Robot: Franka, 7 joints.
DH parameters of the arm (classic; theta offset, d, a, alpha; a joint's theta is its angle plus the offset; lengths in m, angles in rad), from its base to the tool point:
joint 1: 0 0.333 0 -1.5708
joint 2: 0 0 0 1.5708
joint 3: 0 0.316 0.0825 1.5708
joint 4: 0 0 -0.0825 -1.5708
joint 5: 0 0.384 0 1.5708
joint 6: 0 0 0.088 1.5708
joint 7: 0 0.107 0 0
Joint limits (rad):
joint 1: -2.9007..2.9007
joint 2: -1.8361..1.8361
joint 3: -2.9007..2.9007
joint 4: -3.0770..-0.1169
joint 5: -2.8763..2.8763
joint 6: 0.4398..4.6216
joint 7: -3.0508..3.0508
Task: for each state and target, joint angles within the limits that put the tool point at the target. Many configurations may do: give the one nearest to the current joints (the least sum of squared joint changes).
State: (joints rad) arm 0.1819 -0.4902 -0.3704 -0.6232 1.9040 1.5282 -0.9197
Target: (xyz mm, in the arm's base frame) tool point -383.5 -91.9 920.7
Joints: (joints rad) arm 0.4495 -0.7722 -0.4206 -0.3313 1.8231 0.6743 -0.9197
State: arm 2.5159 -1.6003 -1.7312 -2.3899 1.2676 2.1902 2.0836
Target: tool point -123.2 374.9 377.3
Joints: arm 2.9007 -0.7851 -1.1609 -2.6830 1.2996 2.2189 2.0836
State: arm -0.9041 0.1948 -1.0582 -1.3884 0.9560 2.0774 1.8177
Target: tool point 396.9 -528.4 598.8
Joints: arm -0.4386 0.2625 -0.6544 -1.4755 0.9665 1.9467 1.8177
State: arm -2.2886 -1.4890 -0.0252 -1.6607 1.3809 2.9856 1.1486
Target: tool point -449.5 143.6 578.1
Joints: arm -1.8844 -1.2742 -0.9501 -2.2629 1.4828 3.1010 1.1486
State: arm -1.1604 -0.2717 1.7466 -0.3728 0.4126 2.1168 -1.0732
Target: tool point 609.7 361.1 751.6
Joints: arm -1.9776 -0.7666 1.8222 -0.8380 0.4147 2.1879 -1.0732
